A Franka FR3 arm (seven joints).
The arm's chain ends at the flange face. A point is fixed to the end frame.
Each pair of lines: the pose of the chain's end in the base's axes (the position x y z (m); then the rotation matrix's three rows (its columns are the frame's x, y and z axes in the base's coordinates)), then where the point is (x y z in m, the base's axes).
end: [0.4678 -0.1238 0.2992], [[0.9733 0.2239 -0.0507], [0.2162 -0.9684 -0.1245], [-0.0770 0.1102 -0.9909]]
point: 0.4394 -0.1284 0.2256
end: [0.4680 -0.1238 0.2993], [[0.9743 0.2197 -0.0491], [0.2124 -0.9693 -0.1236], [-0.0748 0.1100 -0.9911]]
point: 0.4397 -0.1283 0.2256
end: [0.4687 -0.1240 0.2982], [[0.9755 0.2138 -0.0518], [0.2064 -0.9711 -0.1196], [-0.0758 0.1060 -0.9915]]
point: 0.4402 -0.1280 0.2245
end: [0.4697 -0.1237 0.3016], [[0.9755 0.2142 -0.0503], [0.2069 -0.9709 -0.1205], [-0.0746 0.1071 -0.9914]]
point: 0.4413 -0.1278 0.2279
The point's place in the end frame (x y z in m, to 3 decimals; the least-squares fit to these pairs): -0.023 -0.010 0.075
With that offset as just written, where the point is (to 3 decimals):
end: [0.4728 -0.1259 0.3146], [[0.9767 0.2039 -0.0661], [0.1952 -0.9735 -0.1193], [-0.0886 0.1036 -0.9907]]
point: 0.443 -0.130 0.241
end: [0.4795 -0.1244 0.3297], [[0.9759 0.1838 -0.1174], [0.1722 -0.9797 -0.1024], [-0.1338 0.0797 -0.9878]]
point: 0.446 -0.126 0.258
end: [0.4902 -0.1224 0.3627], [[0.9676 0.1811 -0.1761], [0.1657 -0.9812 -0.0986], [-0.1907 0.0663 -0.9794]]
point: 0.453 -0.124 0.293
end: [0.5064 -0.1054 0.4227], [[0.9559 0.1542 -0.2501], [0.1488 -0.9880 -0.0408], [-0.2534 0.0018 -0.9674]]
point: 0.464 -0.102 0.356
